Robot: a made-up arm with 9 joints.
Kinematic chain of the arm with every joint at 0, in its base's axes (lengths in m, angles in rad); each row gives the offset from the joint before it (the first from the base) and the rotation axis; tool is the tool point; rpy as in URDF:
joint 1: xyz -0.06 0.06 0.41 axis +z
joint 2: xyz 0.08 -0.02 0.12 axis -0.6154 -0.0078 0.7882
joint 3: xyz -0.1 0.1 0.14 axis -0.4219 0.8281 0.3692
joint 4: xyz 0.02 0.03 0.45 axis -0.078 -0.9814 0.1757
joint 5: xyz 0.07 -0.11 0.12 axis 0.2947 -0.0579 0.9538
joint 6: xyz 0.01 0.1 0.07 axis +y
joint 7: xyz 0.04 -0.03 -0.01 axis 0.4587 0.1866 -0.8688
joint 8: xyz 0.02 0 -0.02 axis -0.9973 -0.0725 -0.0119
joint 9: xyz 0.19 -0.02 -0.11 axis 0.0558 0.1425 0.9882
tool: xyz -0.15 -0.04 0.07 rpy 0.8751 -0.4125 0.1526
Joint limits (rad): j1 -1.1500..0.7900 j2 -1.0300..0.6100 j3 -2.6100..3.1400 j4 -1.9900..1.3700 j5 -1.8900..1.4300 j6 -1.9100..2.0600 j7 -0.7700..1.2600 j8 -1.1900..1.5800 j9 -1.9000..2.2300
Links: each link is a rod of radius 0.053 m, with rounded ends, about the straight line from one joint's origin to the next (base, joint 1, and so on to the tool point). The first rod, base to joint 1, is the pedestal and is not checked.
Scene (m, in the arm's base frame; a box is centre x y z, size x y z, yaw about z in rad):
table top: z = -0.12
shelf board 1: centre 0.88 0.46 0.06 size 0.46 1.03 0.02 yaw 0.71
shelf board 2: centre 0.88 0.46 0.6 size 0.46 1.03 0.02 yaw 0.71
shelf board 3: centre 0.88 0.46 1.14 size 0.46 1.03 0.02 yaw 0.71
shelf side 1: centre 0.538 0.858 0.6 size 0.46 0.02 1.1 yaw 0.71
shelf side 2: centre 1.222 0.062 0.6 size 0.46 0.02 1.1 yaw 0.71
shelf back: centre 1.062 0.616 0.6 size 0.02 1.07 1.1 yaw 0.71
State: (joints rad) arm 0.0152 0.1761 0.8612 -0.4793 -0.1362 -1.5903 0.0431 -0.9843 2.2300
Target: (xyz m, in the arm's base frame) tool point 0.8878 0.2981 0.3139
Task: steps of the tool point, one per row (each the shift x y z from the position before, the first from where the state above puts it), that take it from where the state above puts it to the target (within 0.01 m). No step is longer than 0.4 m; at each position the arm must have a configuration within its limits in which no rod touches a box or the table.
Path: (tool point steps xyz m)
1: 0.1578 -0.3205 -0.0399
2: 0.0228 -0.3386 -0.0530
3: -0.0996 -0.3005 -0.0616
4: 0.0283 0.1677 -0.1532
5: -0.0502 0.1372 -0.1468
6: -0.1052 0.0866 -0.1137
7: 0.1329 0.0993 -0.0241
8: 0.1021 0.1028 0.0241

